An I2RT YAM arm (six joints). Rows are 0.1 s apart.
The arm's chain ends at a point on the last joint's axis. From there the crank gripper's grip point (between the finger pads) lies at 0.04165 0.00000 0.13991 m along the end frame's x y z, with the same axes.
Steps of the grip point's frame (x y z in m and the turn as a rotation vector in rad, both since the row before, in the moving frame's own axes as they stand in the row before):
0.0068, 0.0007, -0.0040, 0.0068, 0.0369, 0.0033
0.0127, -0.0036, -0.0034, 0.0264, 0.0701, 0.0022
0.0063, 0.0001, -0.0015, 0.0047, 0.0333, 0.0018
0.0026, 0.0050, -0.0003, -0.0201, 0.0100, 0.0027
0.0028, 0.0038, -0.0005, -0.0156, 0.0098, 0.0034
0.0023, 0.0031, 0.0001, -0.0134, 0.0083, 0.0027
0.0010, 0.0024, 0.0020, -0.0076, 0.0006, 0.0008
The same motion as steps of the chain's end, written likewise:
0.0017, 0.0015, -0.0024, 0.0068, 0.0369, 0.0033
0.0030, -0.0001, -0.0001, 0.0264, 0.0701, 0.0022
0.0017, 0.0007, 0.0000, 0.0047, 0.0333, 0.0018
0.0012, 0.0021, 0.0002, -0.0201, 0.0100, 0.0027
0.0014, 0.0015, -0.0001, -0.0156, 0.0098, 0.0034
0.0011, 0.0011, 0.0005, -0.0134, 0.0083, 0.0027
0.0009, 0.0013, 0.0020, -0.0076, 0.0006, 0.0008

